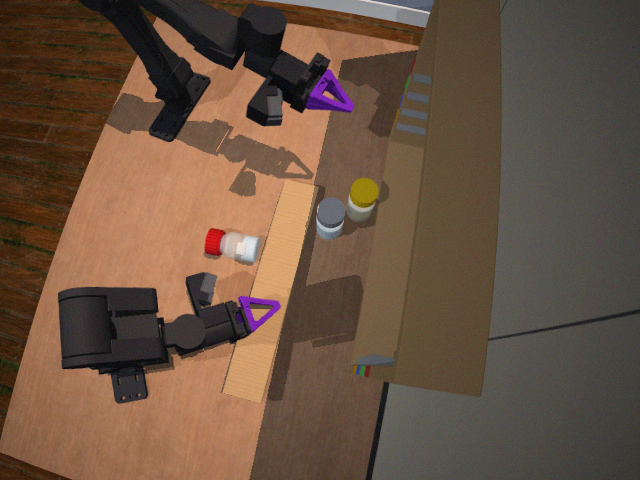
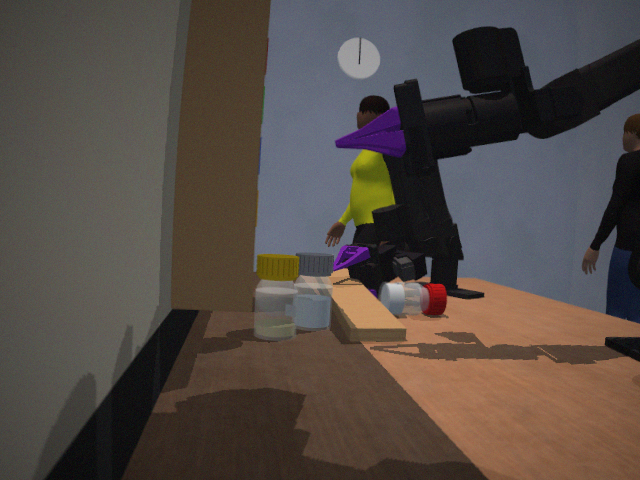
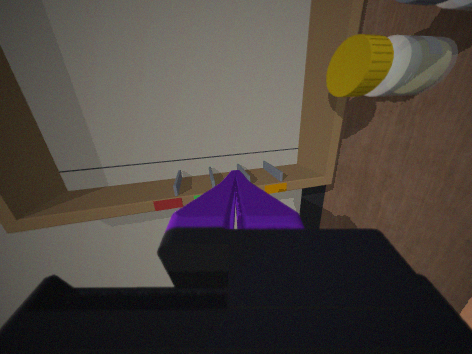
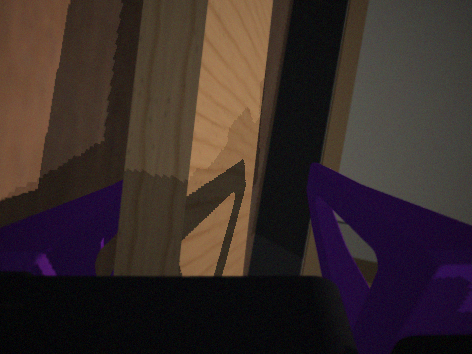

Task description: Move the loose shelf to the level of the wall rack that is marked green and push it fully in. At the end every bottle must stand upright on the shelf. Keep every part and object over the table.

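The loose shelf (image 1: 289, 222) (image 2: 372, 310) (image 4: 230, 60) is low over the table; whether it touches is unclear. My right gripper (image 1: 279, 304) (image 2: 336, 268) (image 4: 235, 176) is shut on it, fingers well apart. My left gripper (image 1: 352, 109) (image 2: 337, 143) (image 3: 235, 176) is shut, empty and raised, near the rack's marked end. The wall rack (image 1: 454, 206) (image 2: 222, 155) (image 3: 322, 100) has a green mark (image 1: 362, 370) (image 3: 196, 197) at each end. A yellow-capped bottle (image 1: 362, 198) (image 2: 276, 297) (image 3: 395, 65) and a grey-capped bottle (image 1: 329, 219) (image 2: 313, 289) stand upright. A red-capped bottle (image 1: 232, 245) (image 2: 412, 298) lies on its side.
The two upright bottles stand between the shelf and the rack on the table (image 1: 155, 206) (image 2: 516, 413). The lying bottle is on the shelf's other side, close to its edge. Grey dividers (image 1: 413, 113) (image 3: 211, 176) stick out inside the rack's end. Two people stand in the background.
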